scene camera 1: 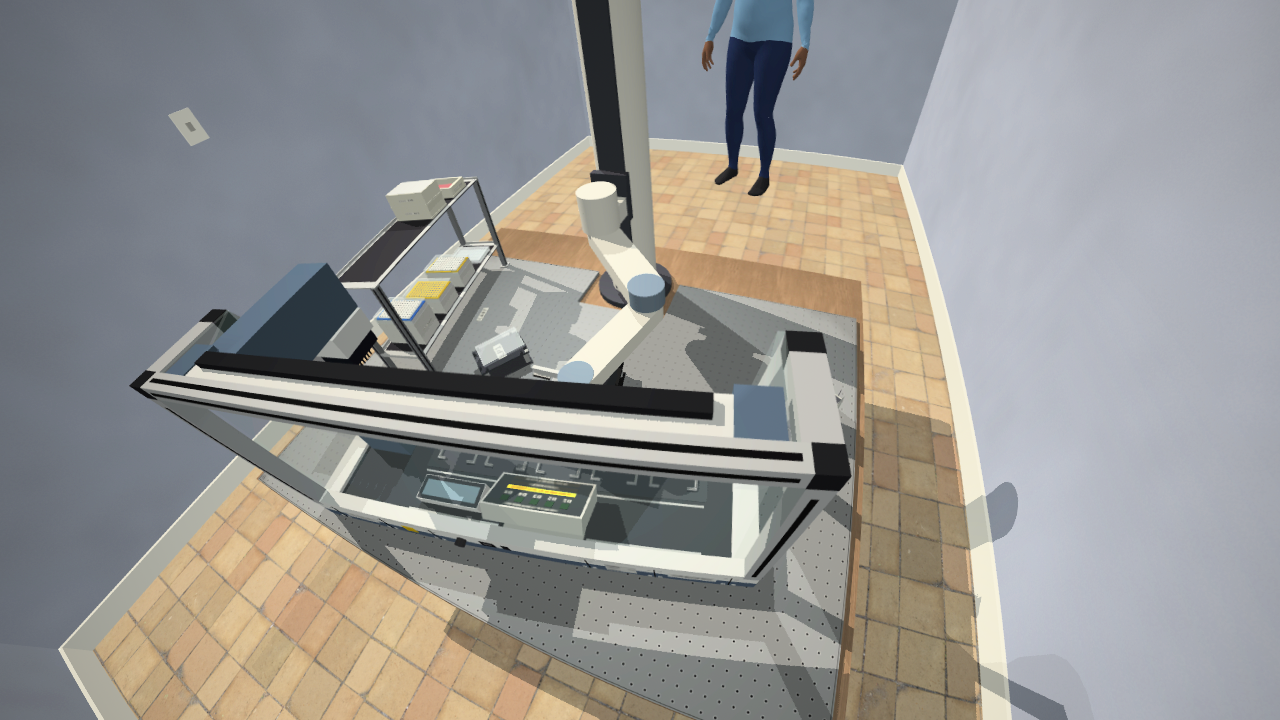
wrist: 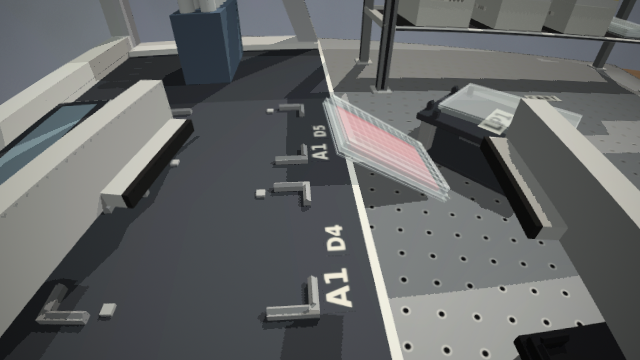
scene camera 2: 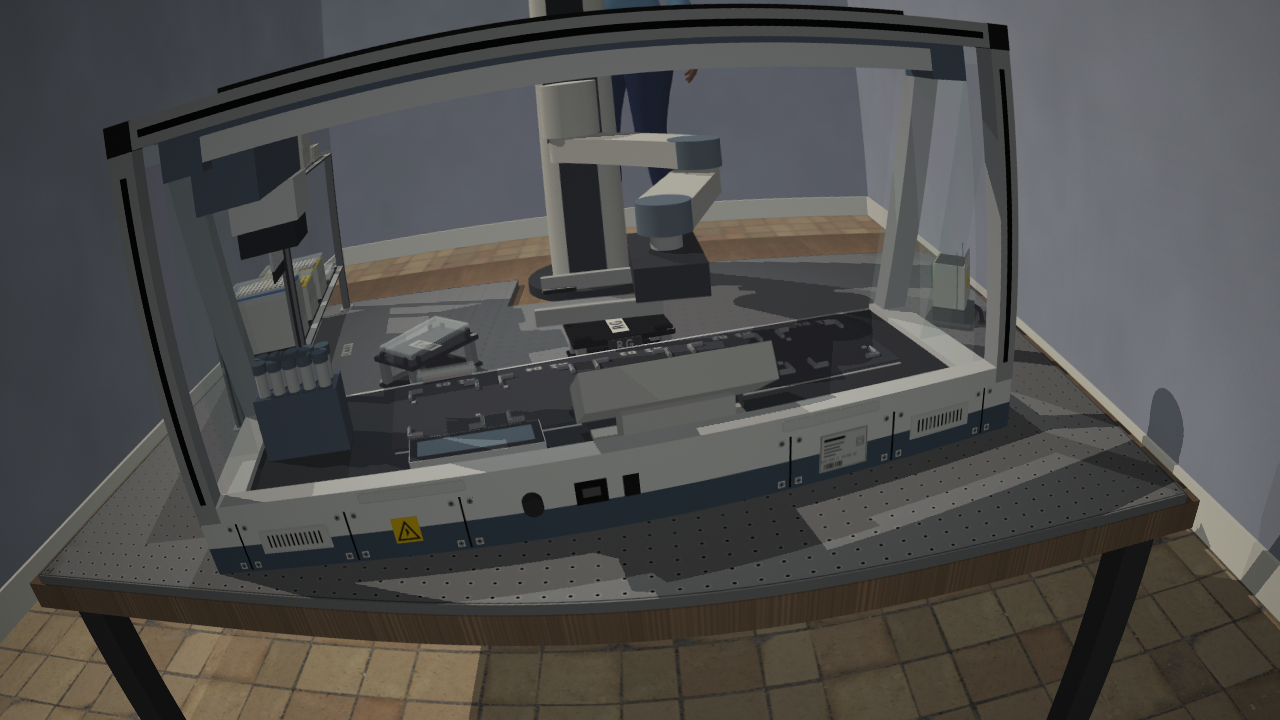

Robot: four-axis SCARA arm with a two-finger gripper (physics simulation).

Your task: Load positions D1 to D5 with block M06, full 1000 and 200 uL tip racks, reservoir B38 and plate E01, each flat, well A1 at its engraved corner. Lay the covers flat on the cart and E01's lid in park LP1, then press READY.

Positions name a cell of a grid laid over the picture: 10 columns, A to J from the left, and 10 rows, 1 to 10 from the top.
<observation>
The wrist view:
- my gripper: F4
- clear plate with pink wells: F4
</observation>
